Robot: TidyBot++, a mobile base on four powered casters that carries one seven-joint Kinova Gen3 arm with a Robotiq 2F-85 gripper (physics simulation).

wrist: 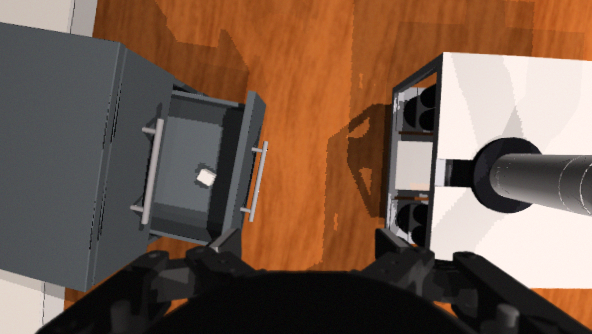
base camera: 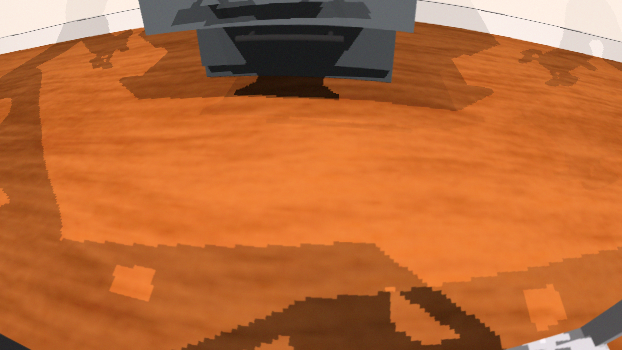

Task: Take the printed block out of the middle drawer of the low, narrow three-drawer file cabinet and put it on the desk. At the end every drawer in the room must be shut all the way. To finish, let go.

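Frame: origin at the arm's base, x right, y up, z back, level; metres.
Seen in the pictures: gripper, fingertip midpoint: (wrist: 307,243); arm's base, origin of the base link: (wrist: 511,175).
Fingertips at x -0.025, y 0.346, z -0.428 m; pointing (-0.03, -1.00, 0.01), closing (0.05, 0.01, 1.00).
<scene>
Pixels of each thing's middle, then the offset from my fingertips to it. "spot": a spot on its surface instead. Level surfaces: height alone.
- small white printed block, body centre: (wrist: 207,177) dx -0.022, dy -0.511, dz -0.270 m
- long bar handle, surface spot: (wrist: 153,170) spot: dx +0.011, dy -0.312, dz -0.299 m
- wooden floor, its level: dy -0.743 m
The grey file cabinet (base camera: 215,50) (wrist: 45,150) stands at the top centre of the base view and at the left of the wrist view. Its middle drawer (base camera: 387,15) (wrist: 243,150) is pulled out. The small white printed block (wrist: 206,177) lies on the drawer's floor, closer to its front panel. The top drawer, with a long bar handle (wrist: 153,170), looks shut. The bottom drawer (base camera: 290,55) sits back under the open one and looks shut. My gripper (wrist: 307,243) is open and empty, pointing down, high above the floor in front of the open drawer. The desk does not show.
My white mobile base (wrist: 500,255), with the dark round arm mount (wrist: 482,175), stands at the right of the wrist view, facing the cabinet across the wooden floor (base camera: 300,175) (wrist: 300,100). A pale wall (base camera: 50,20) (wrist: 30,10) runs behind the cabinet.
</scene>
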